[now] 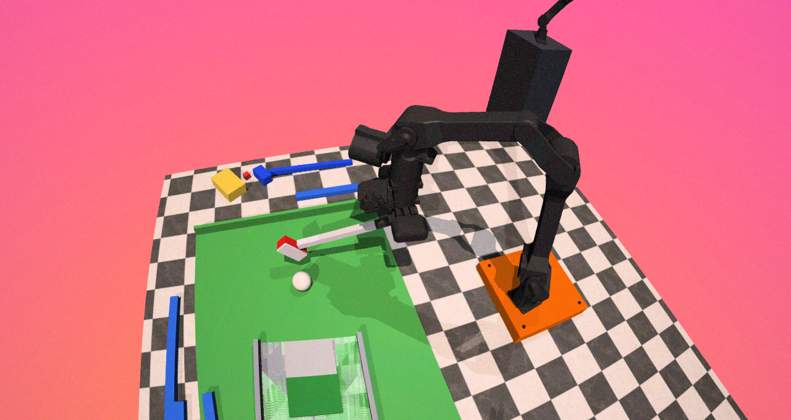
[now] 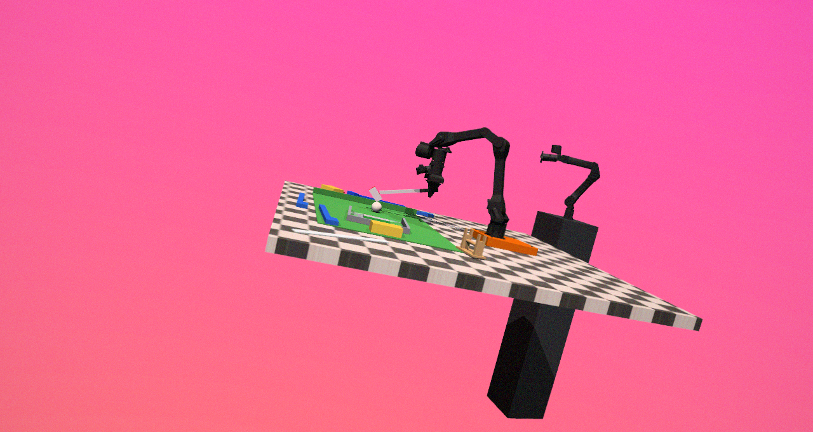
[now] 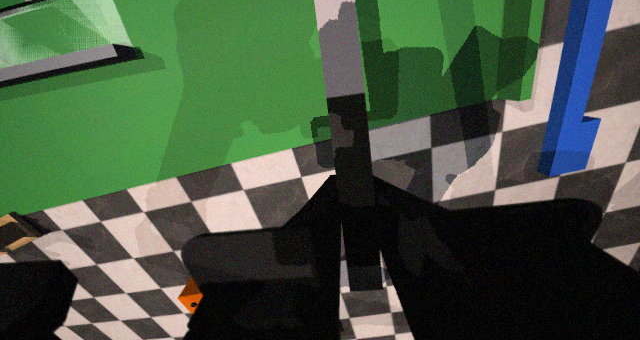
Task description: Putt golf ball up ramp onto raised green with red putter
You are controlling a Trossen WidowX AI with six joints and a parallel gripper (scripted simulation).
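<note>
Now: gripper tip 110 mm short of the red putter, 30 mm to the left of it and 10 mm above it. From my gripper tip the other things lie so: blue putter-like piece: 110 mm ahead, 370 mm to the right, 100 mm below; then green mat: 260 mm ahead, 150 mm to the left, 110 mm below; then white golf ball: 220 mm ahead, 80 mm below.
</note>
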